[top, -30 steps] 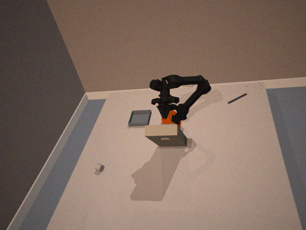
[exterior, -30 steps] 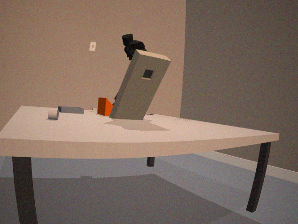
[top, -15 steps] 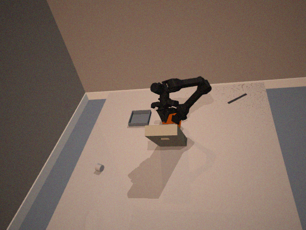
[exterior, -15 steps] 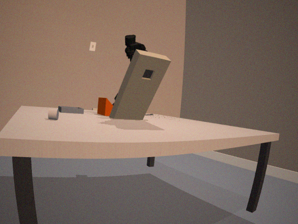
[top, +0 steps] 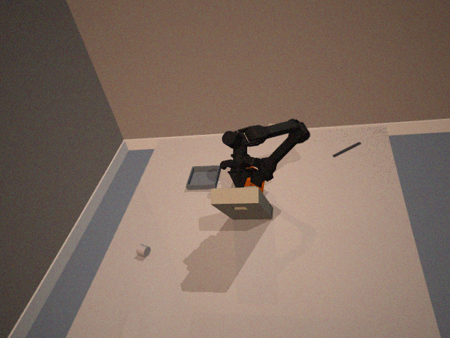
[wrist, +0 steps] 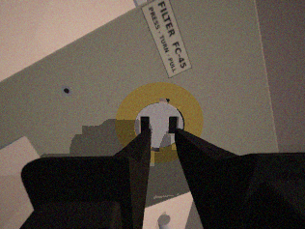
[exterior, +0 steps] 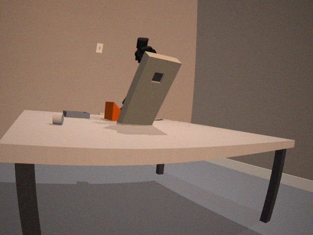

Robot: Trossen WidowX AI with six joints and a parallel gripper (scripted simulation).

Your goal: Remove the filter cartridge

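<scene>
My gripper tip is 2 cm short of the round filter cartridge and 2 cm above it. Also, from my gripper tip: service panel (2 cm behind, 9 cm below); blue-grey tray (40 cm behind, 28 cm to the right, 27 cm below).
</scene>
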